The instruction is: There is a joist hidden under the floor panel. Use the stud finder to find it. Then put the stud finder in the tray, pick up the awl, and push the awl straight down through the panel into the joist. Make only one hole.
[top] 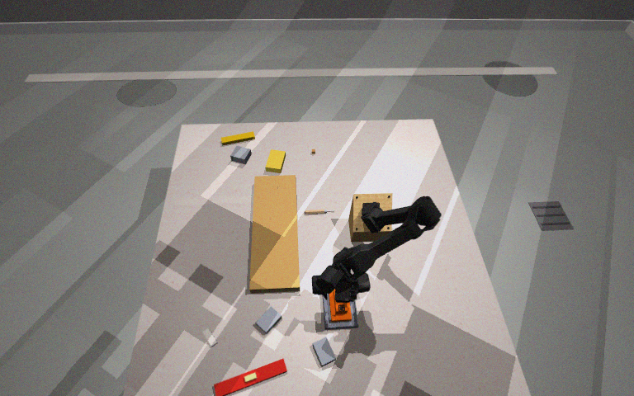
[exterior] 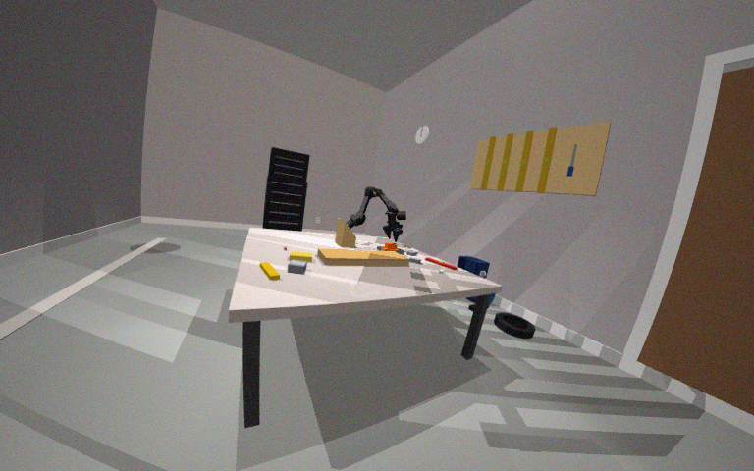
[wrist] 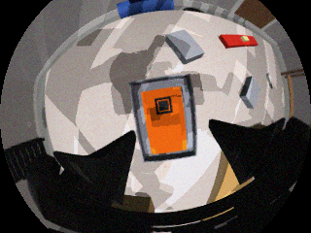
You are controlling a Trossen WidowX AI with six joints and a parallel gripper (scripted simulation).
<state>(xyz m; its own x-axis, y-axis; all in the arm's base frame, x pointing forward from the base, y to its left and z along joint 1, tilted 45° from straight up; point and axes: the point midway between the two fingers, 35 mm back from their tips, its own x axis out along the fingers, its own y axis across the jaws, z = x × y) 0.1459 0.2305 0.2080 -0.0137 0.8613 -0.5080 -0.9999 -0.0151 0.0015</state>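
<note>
Right now the green square is 3 cm to the left of my gripper tip, 2 cm below it and 1 cm behind it. From my gripper tip the other things lie so: red level: 30 cm ahead, 22 cm to the left, 7 cm below; grey tray: 7 cm below, 1 cm behind; stud finder: 4 cm below, 1 cm to the left, 1 cm behind.
</note>
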